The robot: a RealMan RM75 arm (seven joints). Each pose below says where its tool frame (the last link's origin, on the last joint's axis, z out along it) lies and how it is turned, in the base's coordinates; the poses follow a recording.
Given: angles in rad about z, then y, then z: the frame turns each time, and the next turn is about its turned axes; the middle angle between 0 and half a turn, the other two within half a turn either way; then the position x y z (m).
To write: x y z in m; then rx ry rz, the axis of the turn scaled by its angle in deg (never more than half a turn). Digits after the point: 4 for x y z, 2 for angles.
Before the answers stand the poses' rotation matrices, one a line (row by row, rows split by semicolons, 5 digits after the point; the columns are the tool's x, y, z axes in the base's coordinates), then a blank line. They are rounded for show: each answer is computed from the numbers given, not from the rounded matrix.
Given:
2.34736, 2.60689, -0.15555, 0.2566, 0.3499, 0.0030
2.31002, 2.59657, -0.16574, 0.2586, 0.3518, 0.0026
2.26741, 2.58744, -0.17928, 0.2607, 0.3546, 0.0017
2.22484, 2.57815, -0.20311, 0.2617, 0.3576, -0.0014
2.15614, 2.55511, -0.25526, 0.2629, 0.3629, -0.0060
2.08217, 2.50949, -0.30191, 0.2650, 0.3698, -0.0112
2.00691, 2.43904, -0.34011, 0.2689, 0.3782, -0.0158
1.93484, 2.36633, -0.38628, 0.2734, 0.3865, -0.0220
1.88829, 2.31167, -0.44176, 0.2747, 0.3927, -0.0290
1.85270, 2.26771, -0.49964, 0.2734, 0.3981, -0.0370
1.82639, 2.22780, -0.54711, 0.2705, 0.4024, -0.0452
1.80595, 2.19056, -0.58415, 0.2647, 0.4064, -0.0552
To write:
0.70624 -0.61129 -0.35713; -0.49777 -0.78746 0.36350; -0.50343 -0.07895 -0.86042
0.69013 -0.63382 -0.34928; -0.51211 -0.76874 0.38312; -0.51133 -0.08553 -0.85512
0.67363 -0.65743 -0.33764; -0.52736 -0.74765 0.40362; -0.51779 -0.09384 -0.85035
0.66387 -0.67356 -0.32495; -0.53444 -0.73124 0.42388; -0.52312 -0.10774 -0.84542
0.65571 -0.69032 -0.30576; -0.53224 -0.70988 0.46130; -0.53550 -0.13974 -0.83289
0.63627 -0.71523 -0.28914; -0.52624 -0.67645 0.51526; -0.56412 -0.17568 -0.80679
0.60629 -0.74693 -0.27295; -0.51122 -0.62899 0.58569; -0.60915 -0.21556 -0.76320
0.58763 -0.76980 -0.24920; -0.48411 -0.58127 0.65404; -0.64833 -0.26369 -0.71424
0.59664 -0.76874 -0.23036; -0.44618 -0.55635 0.70100; -0.66704 -0.31547 -0.67493
0.61692 -0.75756 -0.21332; -0.40787 -0.53956 0.73656; -0.67309 -0.36739 -0.64185
0.63519 -0.74596 -0.20019; -0.37313 -0.52332 0.76610; -0.67624 -0.41192 -0.61075
0.64920 -0.73659 -0.18966; -0.34270 -0.50587 0.79161; -0.67904 -0.44892 -0.58084

0.2566, 0.3499, 0.0030, -153.24, 50.67, 39.32
0.2586, 0.3518, 0.0026, -151.64, 52.43, 39.38
0.2607, 0.3546, 0.0017, -149.92, 54.29, 39.20
0.2617, 0.3576, -0.0014, -148.35, 55.30, 38.83
0.2629, 0.3629, -0.0060, -145.73, 55.70, 38.33
0.2650, 0.3698, -0.0112, -141.78, 56.42, 38.78
0.2689, 0.3782, -0.0158, -136.38, 57.23, 40.12
0.2734, 0.3865, -0.0220, -131.07, 57.01, 40.80
0.2747, 0.3927, -0.0290, -127.74, 54.88, 40.54
0.2734, 0.3981, -0.0370, -125.34, 52.20, 39.70
0.2705, 0.4024, -0.0452, -123.25, 49.81, 39.01
0.2647, 0.4064, -0.0552, -121.29, 47.85, 38.51

